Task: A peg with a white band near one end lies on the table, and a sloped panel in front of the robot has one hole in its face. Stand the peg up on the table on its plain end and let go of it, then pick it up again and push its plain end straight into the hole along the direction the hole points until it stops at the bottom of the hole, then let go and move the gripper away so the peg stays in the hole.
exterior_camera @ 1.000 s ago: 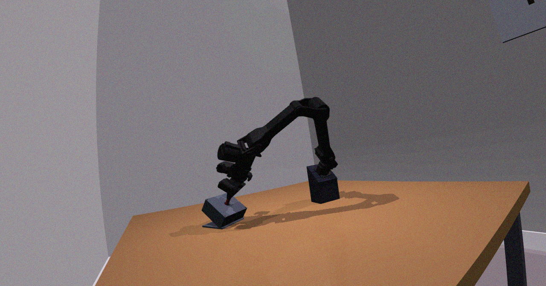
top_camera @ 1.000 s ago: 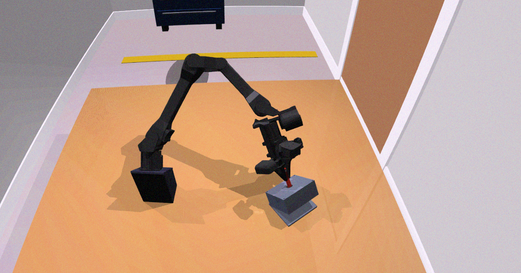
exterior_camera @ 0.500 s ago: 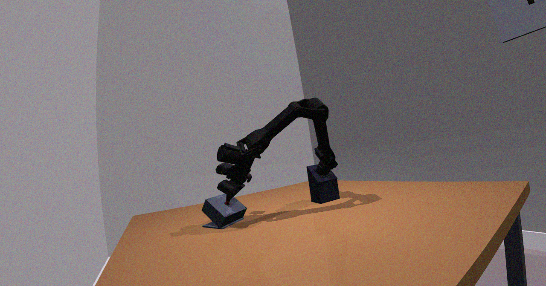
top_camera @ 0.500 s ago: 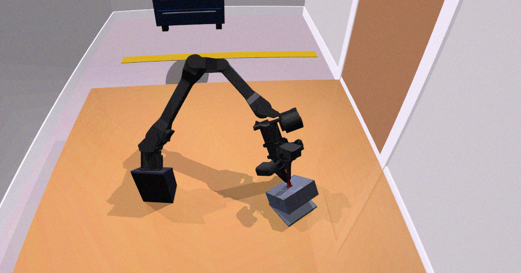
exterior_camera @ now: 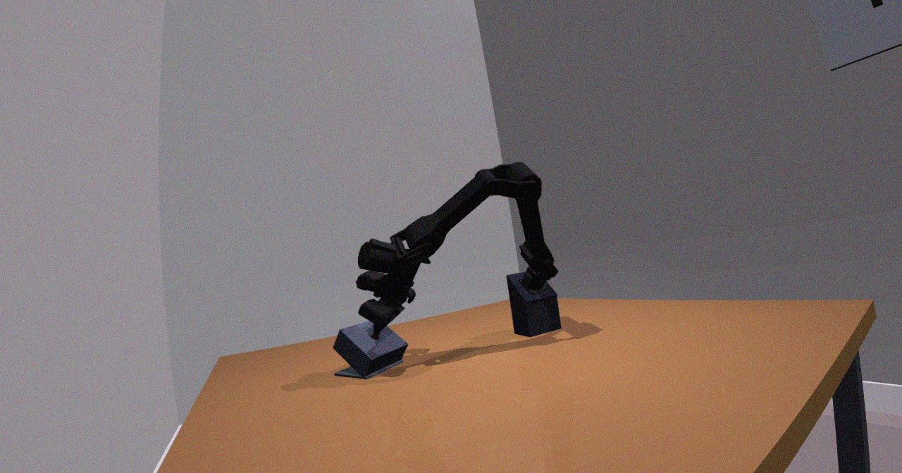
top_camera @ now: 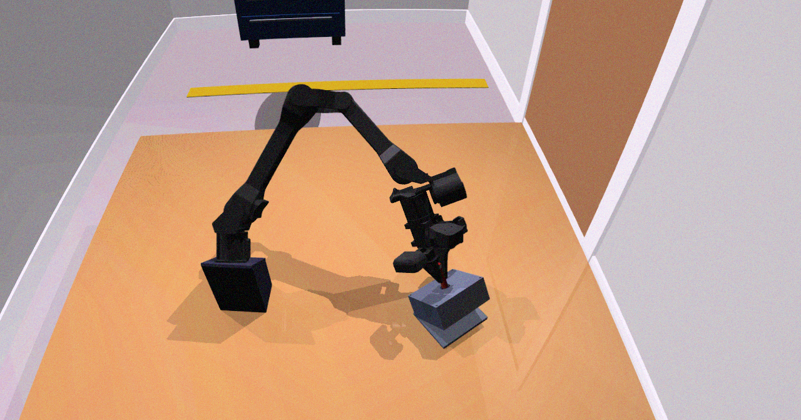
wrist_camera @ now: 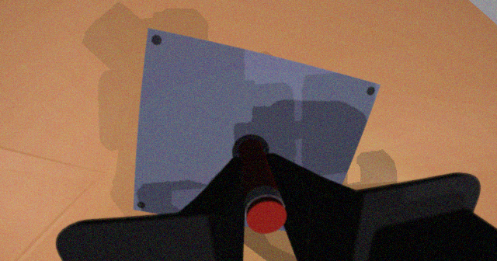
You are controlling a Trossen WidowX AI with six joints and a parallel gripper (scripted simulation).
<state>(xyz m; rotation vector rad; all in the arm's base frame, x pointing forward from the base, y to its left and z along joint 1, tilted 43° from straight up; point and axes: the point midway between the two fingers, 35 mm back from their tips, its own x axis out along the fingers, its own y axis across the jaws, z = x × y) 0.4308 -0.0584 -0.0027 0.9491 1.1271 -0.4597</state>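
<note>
The red peg lies 1 cm behind my gripper tip, 1 cm to the left of it and 1 cm above it. Also, from my gripper tip: sloped grey panel 1 cm ahead, 2 cm to the right, 3 cm below.
</note>
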